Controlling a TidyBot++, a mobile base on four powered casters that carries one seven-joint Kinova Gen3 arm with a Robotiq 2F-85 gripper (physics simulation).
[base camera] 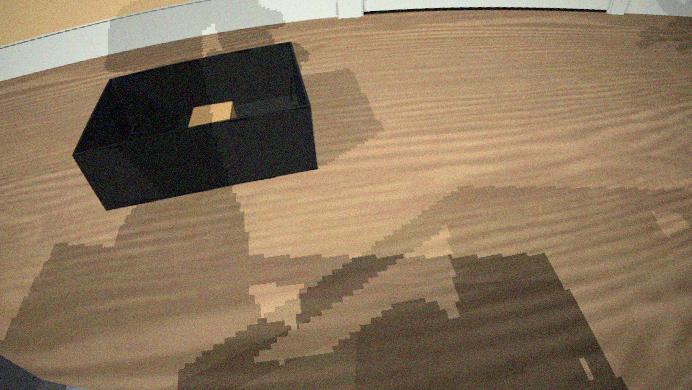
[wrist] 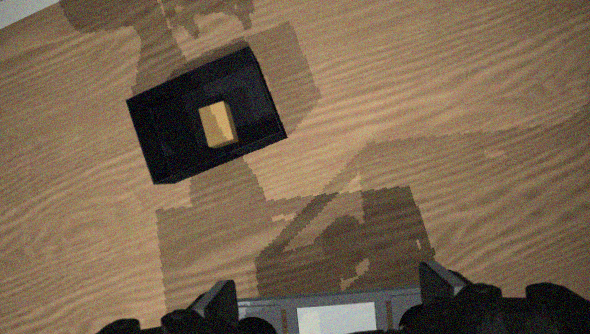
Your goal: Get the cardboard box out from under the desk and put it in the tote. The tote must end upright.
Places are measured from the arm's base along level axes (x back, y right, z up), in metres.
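Pixels of known places: gripper, fingertip midpoint: (wrist: pixel 327 292).
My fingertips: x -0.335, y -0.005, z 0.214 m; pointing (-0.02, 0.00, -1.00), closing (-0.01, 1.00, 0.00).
Observation:
Behind a point stands the place of what it marks.
The black tote (base camera: pixel 200 155) @(x -0.451, y -0.209, z -0.338 m) (wrist: pixel 260 90) @(x -0.609, y -0.125, z -0.393 m) stands upright on the wood floor, in the upper left of both views. The tan cardboard box (base camera: pixel 212 114) @(x -0.549, y -0.226, z -0.343 m) (wrist: pixel 217 124) @(x -0.530, y -0.222, z -0.343 m) lies inside the tote, near the middle of its bottom. In the base camera view the tote's near wall hides the lower part of the box. My gripper (wrist: pixel 327 292) @(x -0.335, y -0.005, z 0.214 m) is open and empty, with its two fingers wide apart at the bottom of the wrist view. It is away from the tote and the box. The desk does not show in either view.
A white baseboard (base camera: pixel 65 52) @(x -0.923, y -0.781, z -0.363 m) and an orange wall (base camera: pixel 50 17) @(x -0.935, y -0.789, z -0.269 m) stand behind the tote. Shadows fall across the wood floor (base camera: pixel 500 125) @(x -0.595, y 0.202, z -0.396 m) (wrist: pixel 450 75) @(x -0.596, y 0.325, z -0.396 m). A grey and white part of the base (wrist: pixel 336 317) @(x -0.097, y 0.000, z -0.307 m) shows between the fingers at the bottom of the wrist view.

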